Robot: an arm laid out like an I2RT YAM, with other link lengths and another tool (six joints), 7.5 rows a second.
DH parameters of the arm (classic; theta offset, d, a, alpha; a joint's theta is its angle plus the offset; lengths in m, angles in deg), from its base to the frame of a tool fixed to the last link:
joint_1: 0 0.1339 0.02 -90
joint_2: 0 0 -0.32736 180
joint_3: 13.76 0 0.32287 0
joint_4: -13.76 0.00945 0.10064 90
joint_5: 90 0.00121 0 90
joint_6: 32.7 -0.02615 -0.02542 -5
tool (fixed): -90 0.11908 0 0
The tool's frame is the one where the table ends.
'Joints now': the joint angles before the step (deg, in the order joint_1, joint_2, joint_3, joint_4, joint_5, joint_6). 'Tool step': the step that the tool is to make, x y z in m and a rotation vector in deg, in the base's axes. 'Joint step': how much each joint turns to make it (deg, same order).
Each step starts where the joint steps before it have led.
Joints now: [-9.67, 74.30, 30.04, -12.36, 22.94, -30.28]
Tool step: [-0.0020, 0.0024, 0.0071, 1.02, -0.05, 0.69]
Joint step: [0.00, -1.40, 0.59, -2.10, -1.23, -0.02]
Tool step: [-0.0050, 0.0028, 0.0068, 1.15, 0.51, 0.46]
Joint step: [0.00, -1.67, 0.56, -3.00, -1.13, 0.20]
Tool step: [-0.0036, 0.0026, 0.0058, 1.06, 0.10, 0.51]
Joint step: [0.01, -1.39, 0.40, -2.10, -1.14, 0.13]
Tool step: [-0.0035, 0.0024, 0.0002, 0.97, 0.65, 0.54]
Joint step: [0.02, -0.50, 0.01, -1.31, -0.99, 0.01]
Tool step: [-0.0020, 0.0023, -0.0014, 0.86, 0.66, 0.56]
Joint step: [0.09, 0.01, -0.01, -0.77, -0.87, -0.02]
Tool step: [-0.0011, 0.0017, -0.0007, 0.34, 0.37, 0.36]
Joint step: [0.19, -0.03, -0.02, -0.42, -0.32, -0.01]
